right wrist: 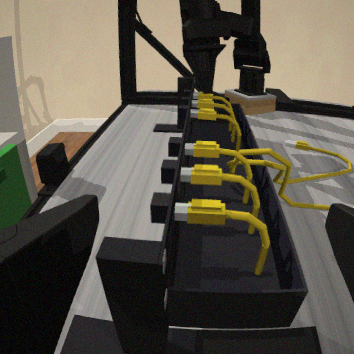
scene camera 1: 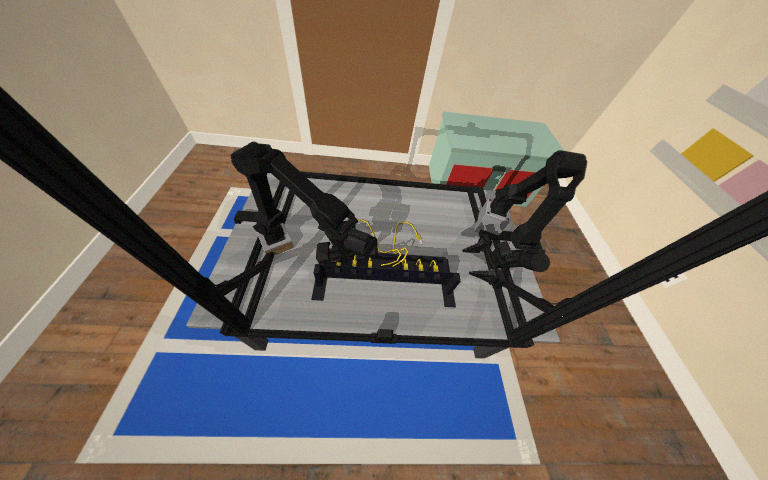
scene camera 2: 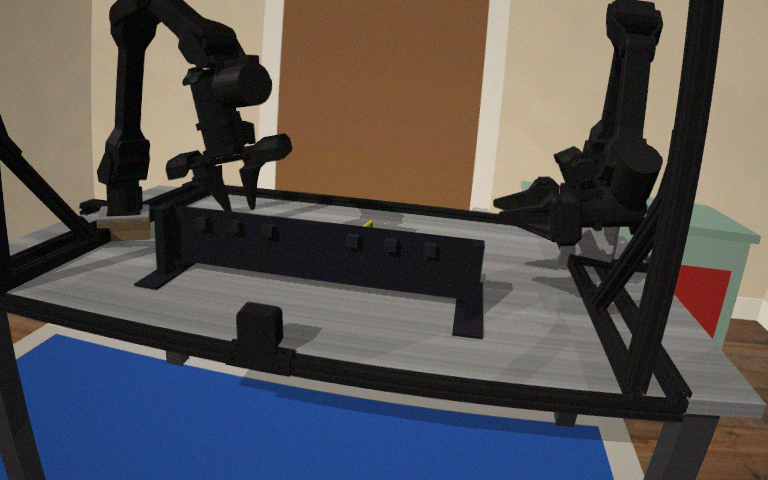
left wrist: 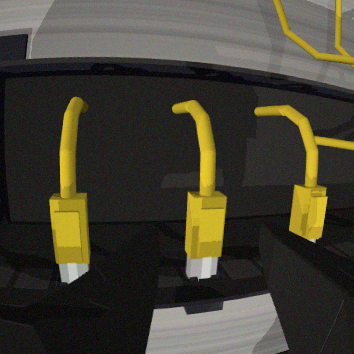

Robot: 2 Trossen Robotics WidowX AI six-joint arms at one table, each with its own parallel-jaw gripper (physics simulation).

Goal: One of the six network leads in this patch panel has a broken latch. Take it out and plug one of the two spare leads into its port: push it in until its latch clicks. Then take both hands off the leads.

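Places are measured from the left arm's base along level axes (x ahead, y left, z up), in centimetres.
Pixels of known places: left gripper, between the fingertips: (right wrist: 206, 93) (scene camera 1: 353, 260) (scene camera 2: 241, 211) (left wrist: 209, 236); right gripper, between the fingertips: (right wrist: 219, 212) (scene camera 1: 465, 261) (scene camera 2: 496, 209); left arm's base, origin of its link: (right wrist: 250, 92) (scene camera 1: 274, 236) (scene camera 2: 124, 211); right arm's base, origin of its link: (scene camera 1: 498, 209).
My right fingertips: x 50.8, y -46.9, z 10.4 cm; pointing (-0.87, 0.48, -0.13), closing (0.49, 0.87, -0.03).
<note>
For each thing: its middle in the pictures, then the offset to it from my right fingertips. "*": a spot on its surface instead.
- dark patch panel, middle of its body: (right wrist: 203, 153) (scene camera 2: 314, 252) (scene camera 1: 387, 271) dx -21.5, dy +13.4, dz -9.4 cm
- middle lead, middle of its body: (left wrist: 207, 254) dx -31.7, dy +18.8, dz -5.5 cm
- left lead, middle of its body: (left wrist: 70, 260) dx -36.2, dy +21.7, dz -5.5 cm
- right lead, middle of its body: (left wrist: 311, 236) dx -27.1, dy +16.2, dz -5.6 cm
- spare's cable, a spot on its surface: (scene camera 1: 367, 223) * dx -14.6, dy +39.1, dz -14.3 cm
- small black block, a spot on its surface: (scene camera 2: 259, 323) (scene camera 1: 386, 338) * dx -33.4, dy -5.8, dz -10.6 cm
The dark patch panel (scene camera 1: 390, 275) (scene camera 2: 317, 254) (right wrist: 235, 307) holds six yellow leads in two groups of three. My left gripper (scene camera 2: 240, 208) (left wrist: 209, 236) is partly open, low over the left group. In the left wrist view its fingers stand on either side of the middle lead (left wrist: 205, 225), with gaps, between a left lead (left wrist: 69, 227) and a right lead (left wrist: 308, 212). I cannot tell which latch is broken. A spare lead (scene camera 1: 419, 240) (right wrist: 301, 145) lies behind the panel; the other spare's cable (scene camera 1: 365, 225) is partly hidden by the left arm. My right gripper (scene camera 1: 468, 261) (scene camera 2: 498, 208) (right wrist: 219, 212) is wide open beyond the panel's right end.
The spare cables run over the panel's rear tray wall by the gap between the groups. A black frame rail (scene camera 1: 317, 335) (scene camera 2: 396, 374) edges the table, with a small black block (scene camera 1: 385, 335) (scene camera 2: 259, 323) at its front. A green cabinet (scene camera 2: 719, 226) stands behind at the right.
</note>
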